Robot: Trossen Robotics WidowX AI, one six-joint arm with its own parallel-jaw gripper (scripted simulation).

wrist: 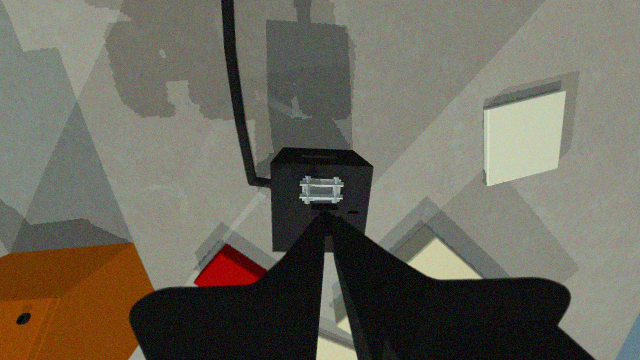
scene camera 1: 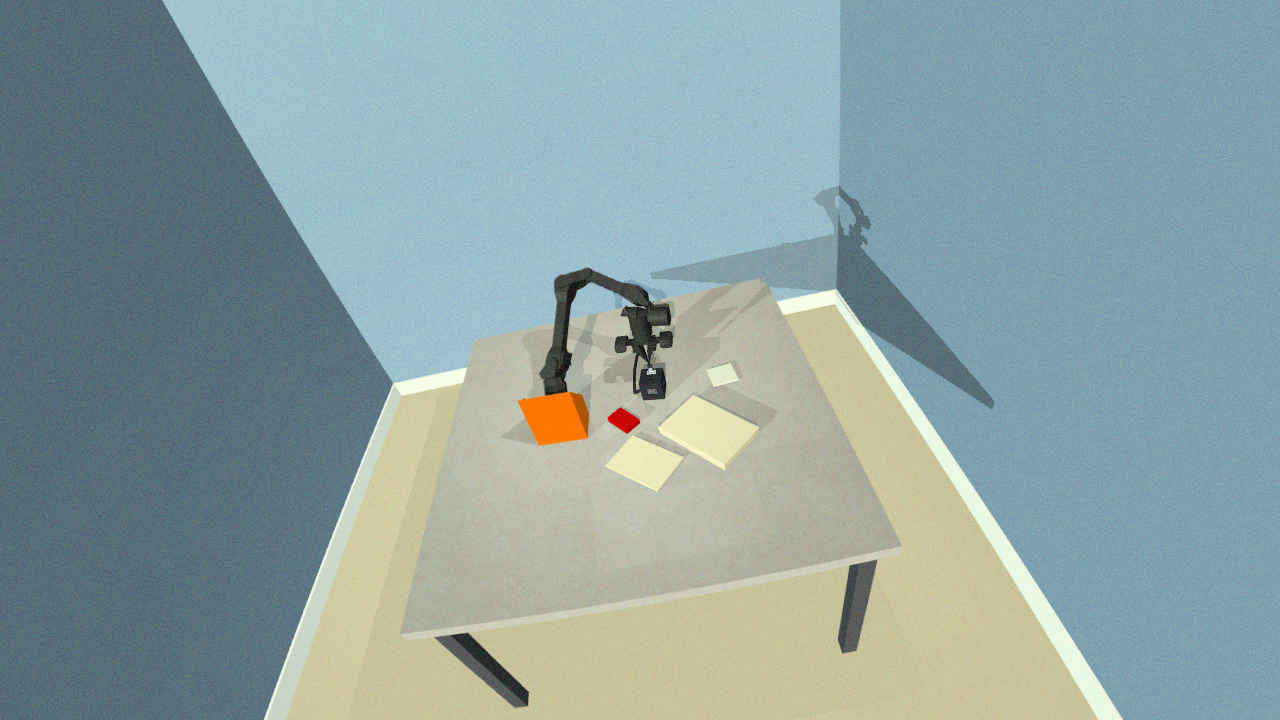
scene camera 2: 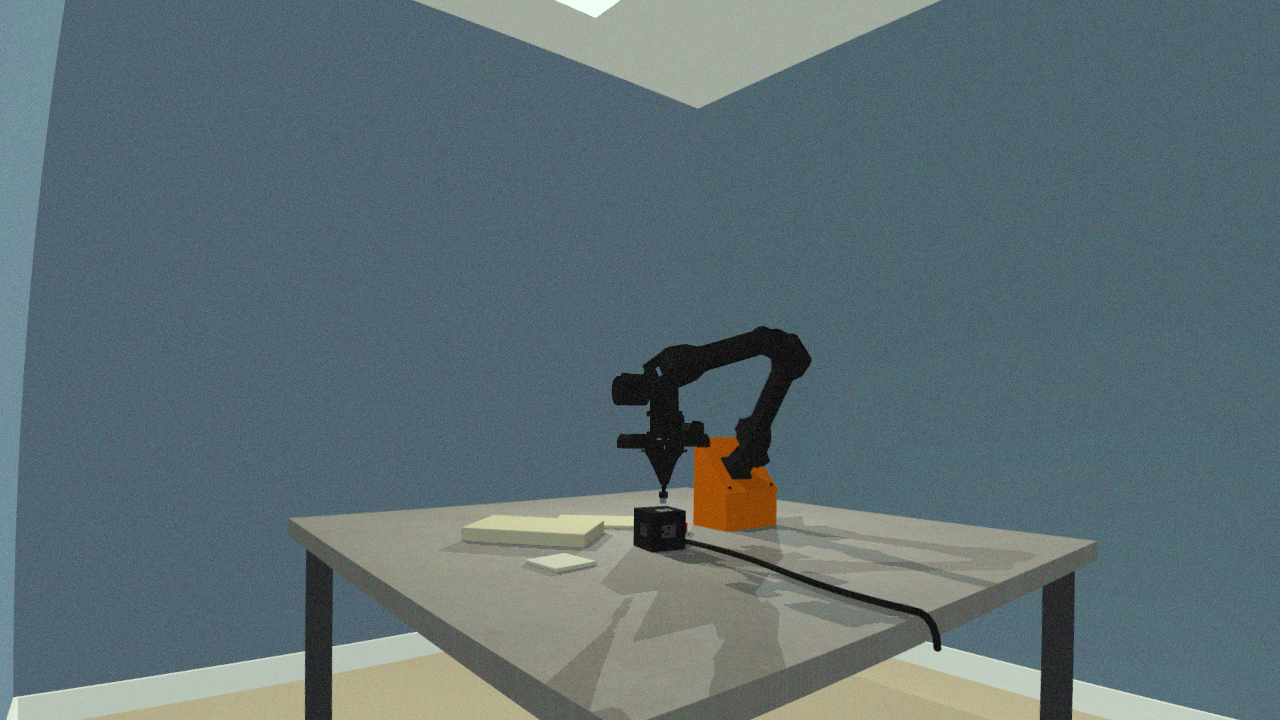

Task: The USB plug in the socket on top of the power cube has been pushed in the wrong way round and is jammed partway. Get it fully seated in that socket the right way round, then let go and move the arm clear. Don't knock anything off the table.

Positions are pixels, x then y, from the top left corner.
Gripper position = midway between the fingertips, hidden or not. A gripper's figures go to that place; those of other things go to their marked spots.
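Scene:
My gripper (wrist: 327, 224), 11 cm from the lens. Silver-framed usb socket (wrist: 312, 189), 16 cm from the lens. Marked spots on the socket and the small cream tile (wrist: 521, 138), 25 cm apart. Red block (wrist: 229, 266), 28 cm from the lens. The tile, 32 cm from the lens.

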